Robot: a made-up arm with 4 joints.
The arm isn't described. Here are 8 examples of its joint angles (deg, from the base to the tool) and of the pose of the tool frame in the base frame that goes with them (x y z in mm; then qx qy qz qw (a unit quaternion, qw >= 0)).
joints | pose
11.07 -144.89 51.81 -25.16 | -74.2 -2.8 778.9 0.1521 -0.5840 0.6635 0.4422
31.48 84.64 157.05 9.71 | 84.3 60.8 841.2 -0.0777 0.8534 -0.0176 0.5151
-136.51 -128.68 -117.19 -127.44 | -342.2 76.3 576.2 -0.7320 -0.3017 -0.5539 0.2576
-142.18 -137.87 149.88 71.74 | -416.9 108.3 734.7 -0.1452 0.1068 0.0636 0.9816
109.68 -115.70 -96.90 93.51 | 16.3 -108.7 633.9 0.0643 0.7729 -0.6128 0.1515
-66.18 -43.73 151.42 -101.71 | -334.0 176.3 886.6 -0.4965 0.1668 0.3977 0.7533
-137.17 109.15 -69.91 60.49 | -431.3 45.6 769.9 -0.6664 -0.1852 0.7037 0.1626
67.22 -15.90 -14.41 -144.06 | -39.7 -2.0 626.8 0.3403 -0.5504 0.0680 0.7593
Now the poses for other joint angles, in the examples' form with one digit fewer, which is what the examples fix.
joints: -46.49 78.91 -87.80 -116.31
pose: -143 78 934 0.625 0.746 -0.059 0.223
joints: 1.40 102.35 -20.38 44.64
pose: -38 -48 825 0.545 -0.169 0.669 0.476
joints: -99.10 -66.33 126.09 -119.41
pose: -381 124 807 -0.639 0.012 0.563 0.524
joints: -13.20 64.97 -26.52 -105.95
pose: -42 69 818 -0.475 -0.758 -0.095 0.437
